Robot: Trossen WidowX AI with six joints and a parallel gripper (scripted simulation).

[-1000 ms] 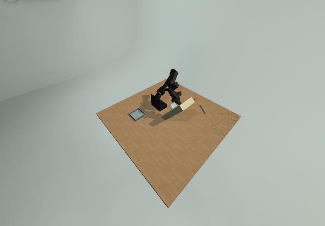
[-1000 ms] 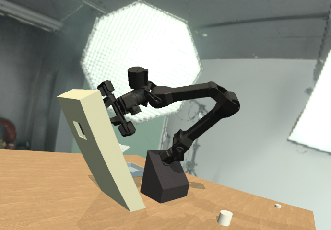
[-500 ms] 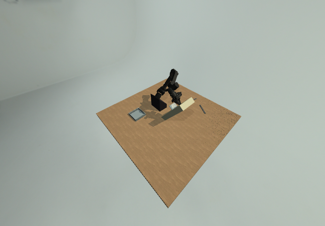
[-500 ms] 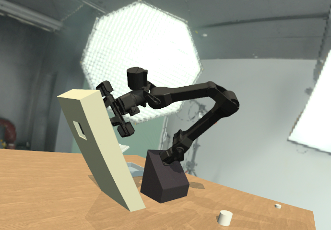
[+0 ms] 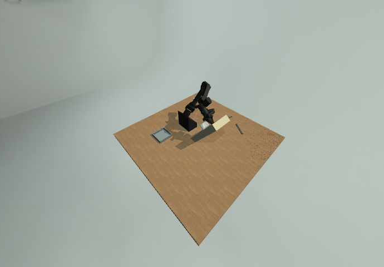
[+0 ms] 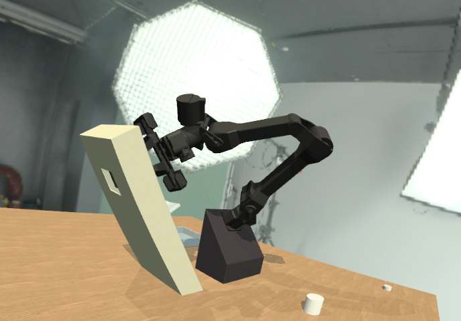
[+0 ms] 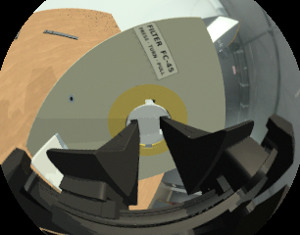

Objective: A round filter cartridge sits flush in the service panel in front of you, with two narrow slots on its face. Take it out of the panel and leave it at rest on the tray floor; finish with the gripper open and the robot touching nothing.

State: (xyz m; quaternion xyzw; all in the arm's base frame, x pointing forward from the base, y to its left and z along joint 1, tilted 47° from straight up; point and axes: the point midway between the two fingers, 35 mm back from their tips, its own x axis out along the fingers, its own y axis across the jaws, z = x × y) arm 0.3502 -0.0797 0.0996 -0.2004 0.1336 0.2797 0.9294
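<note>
The round grey filter cartridge lies 10 mm below my gripper tip and 10 mm ahead of it. Round my gripper tip: spare white cylinder (370 mm behind, 310 mm to the left, 250 mm below); grey-blue tray (420 mm behind, 310 mm to the right, 260 mm below).
</note>
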